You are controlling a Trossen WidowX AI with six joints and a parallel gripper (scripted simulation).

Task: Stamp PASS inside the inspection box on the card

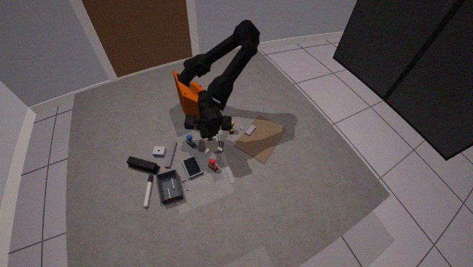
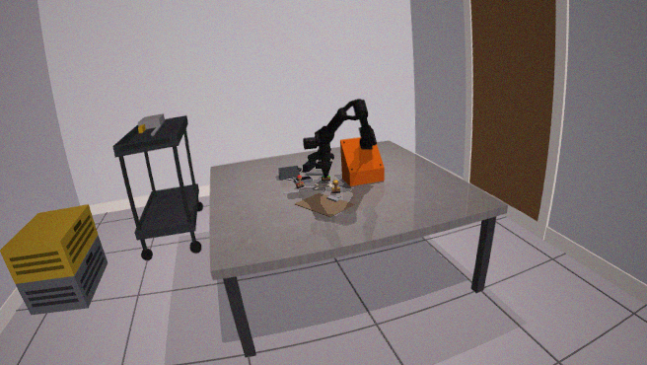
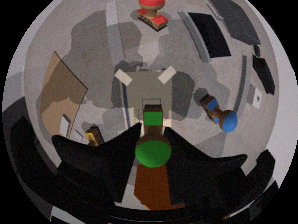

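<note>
Right now the cream inspection card is 5 cm below my gripper tip, 1 cm to the left of it and 1 cm ahead of it. Round my gripper tip: yellow-knobbed stamp: 11 cm to the left, 3 cm below, 3 cm behind; then green-knobbed stamp: right at my gripper tip; then blue stamp: 9 cm to the right, 3 cm below, 1 cm behind.
</note>
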